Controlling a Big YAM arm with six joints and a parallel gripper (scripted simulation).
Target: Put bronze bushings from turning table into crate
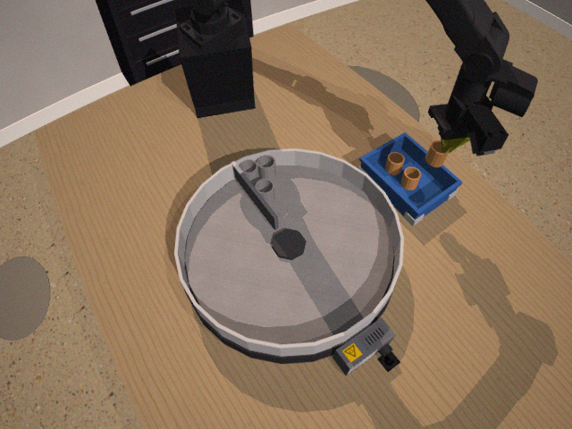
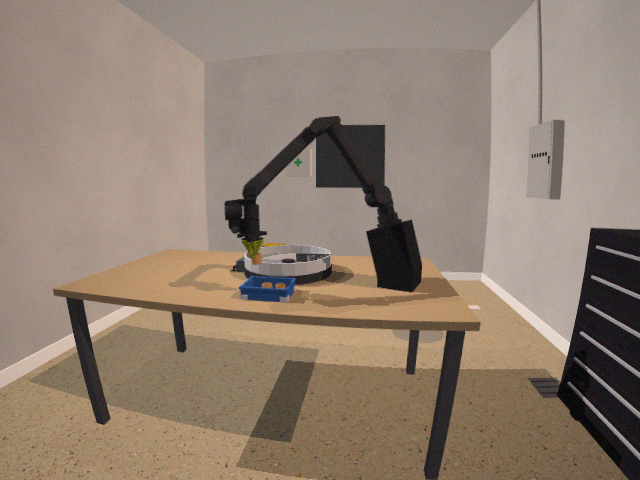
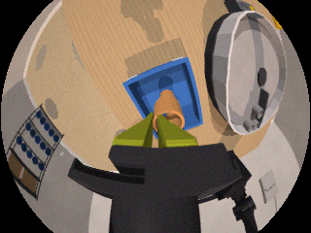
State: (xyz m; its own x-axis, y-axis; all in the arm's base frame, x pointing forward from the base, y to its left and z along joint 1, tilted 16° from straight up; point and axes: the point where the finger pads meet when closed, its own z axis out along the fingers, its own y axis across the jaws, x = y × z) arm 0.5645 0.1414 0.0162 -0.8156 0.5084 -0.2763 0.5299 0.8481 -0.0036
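Right now the crate is 130 mm below my hand, 50 mm behind it and 10 mm to the right of it. Also, from my hand: grey turning table: 330 mm to the right, 110 mm behind, 100 mm below.
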